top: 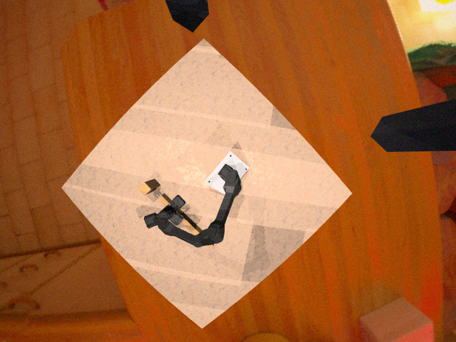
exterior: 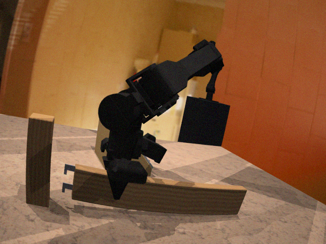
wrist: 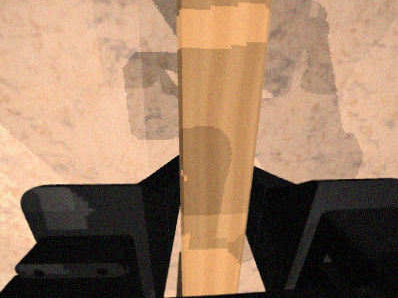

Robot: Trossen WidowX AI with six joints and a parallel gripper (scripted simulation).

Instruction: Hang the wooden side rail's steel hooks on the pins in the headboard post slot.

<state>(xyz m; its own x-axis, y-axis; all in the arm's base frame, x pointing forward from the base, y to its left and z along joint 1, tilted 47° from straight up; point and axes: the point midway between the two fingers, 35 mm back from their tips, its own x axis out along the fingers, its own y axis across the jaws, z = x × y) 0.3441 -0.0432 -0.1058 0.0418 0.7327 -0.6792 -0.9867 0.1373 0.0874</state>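
Now: the headboard post 20 mm behind my gripper tip, 160 mm to the right of it and 40 mm above it.
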